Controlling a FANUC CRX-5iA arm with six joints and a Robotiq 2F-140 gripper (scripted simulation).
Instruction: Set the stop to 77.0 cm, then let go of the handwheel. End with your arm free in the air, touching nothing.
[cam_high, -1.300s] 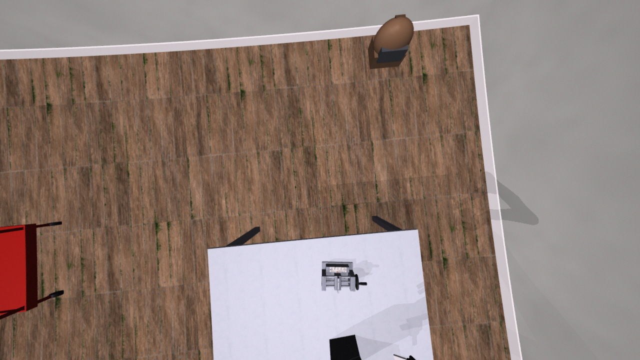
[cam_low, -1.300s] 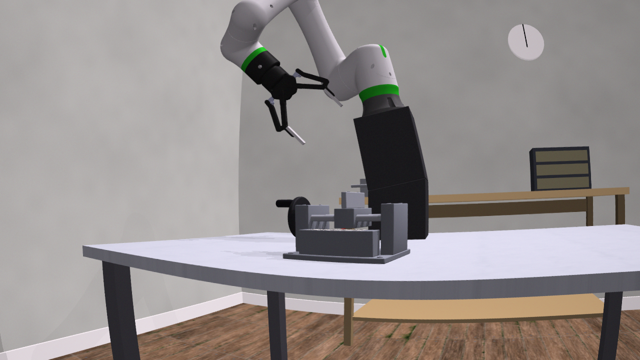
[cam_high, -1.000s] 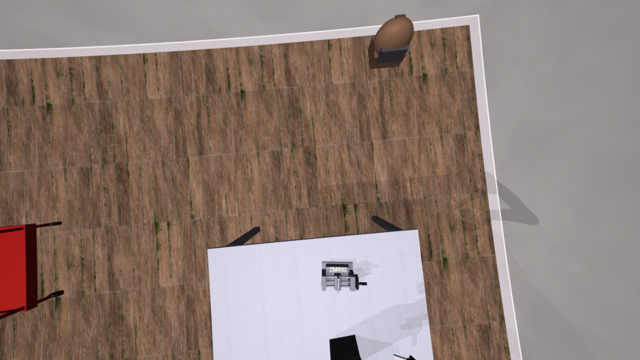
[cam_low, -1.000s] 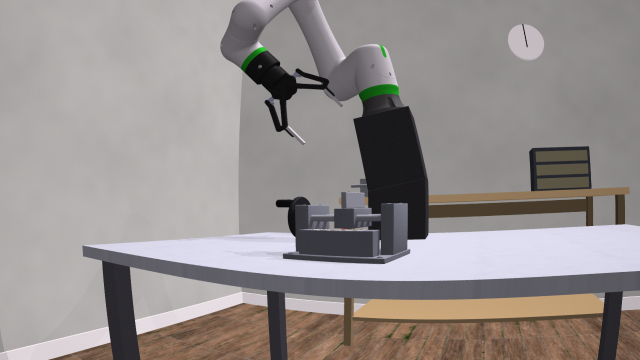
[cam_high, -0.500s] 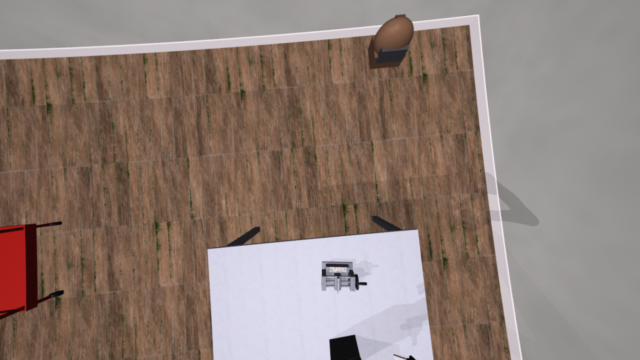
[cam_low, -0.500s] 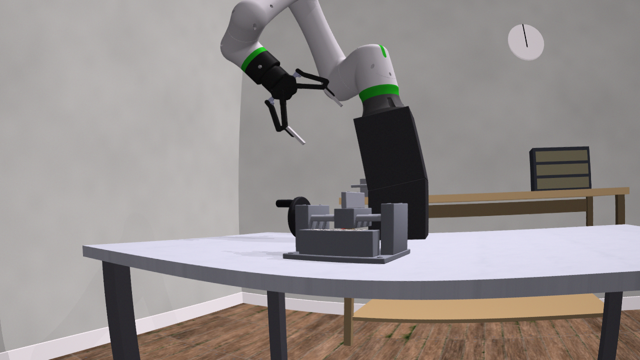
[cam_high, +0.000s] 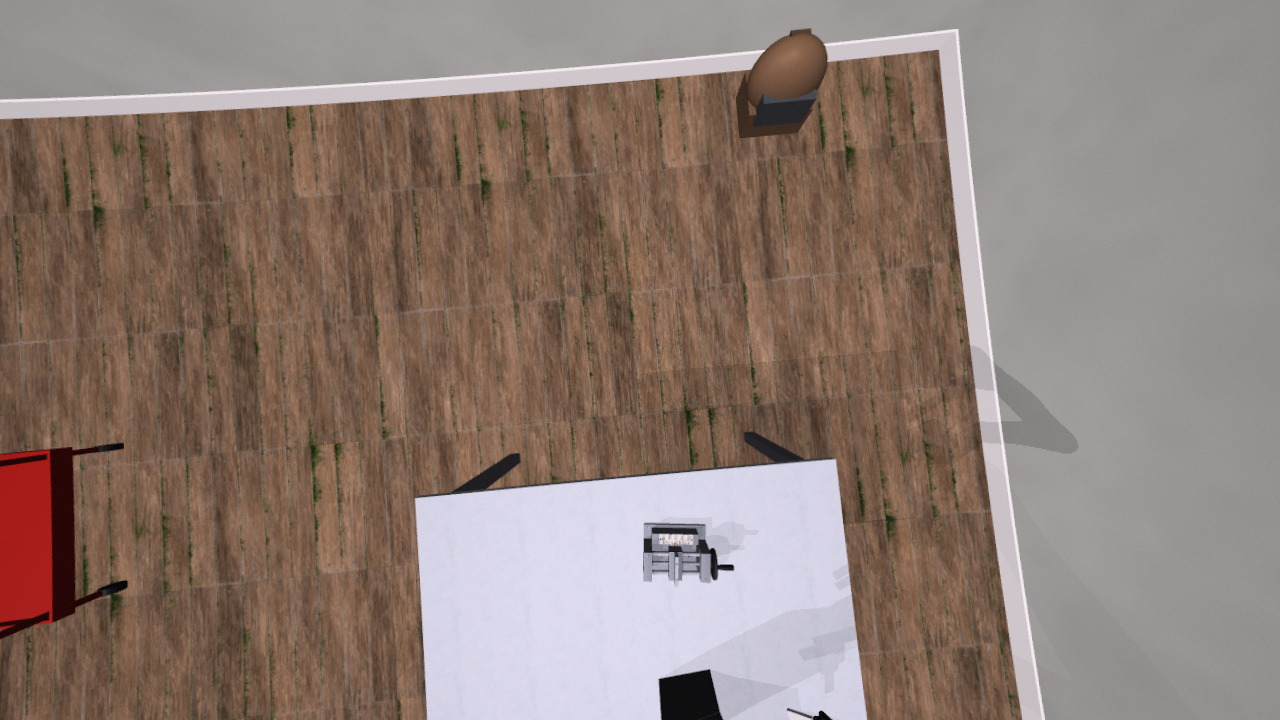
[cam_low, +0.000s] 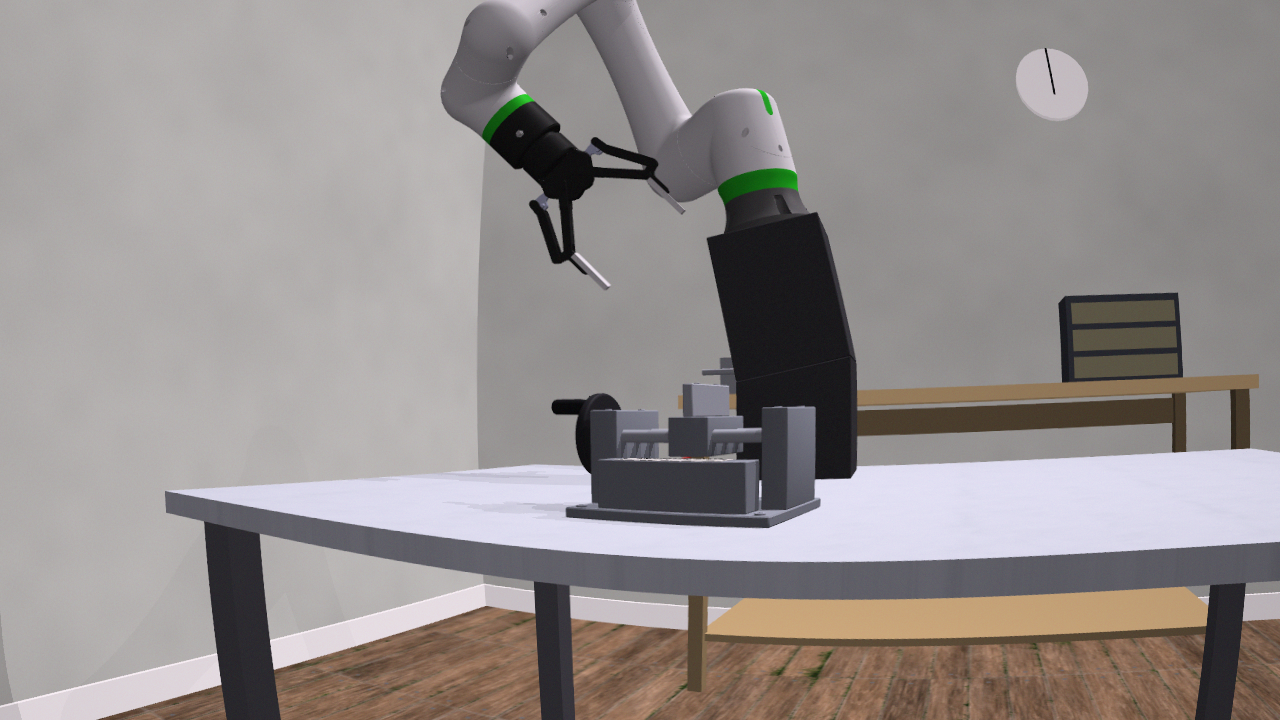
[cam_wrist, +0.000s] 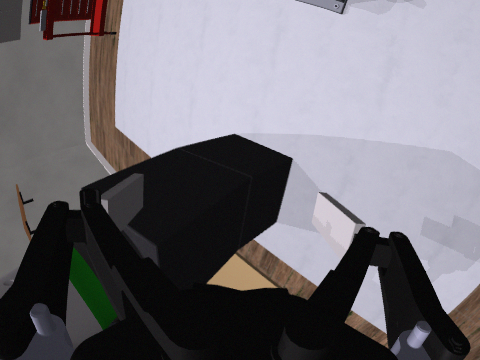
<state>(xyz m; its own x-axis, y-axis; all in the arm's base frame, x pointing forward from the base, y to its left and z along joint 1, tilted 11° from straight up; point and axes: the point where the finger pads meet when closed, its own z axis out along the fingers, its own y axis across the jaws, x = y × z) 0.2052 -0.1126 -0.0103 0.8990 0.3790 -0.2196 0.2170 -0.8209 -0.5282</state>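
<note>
Now: hand 260 mm short of the crank handle, 220 mm above it and 80 mm to the right of it. The rest, counted from my hand: handwheel 260 mm ahead, 230 mm below, 90 mm to the left; stop carriage 260 mm ahead, 240 mm below, 230 mm to the left.
</note>
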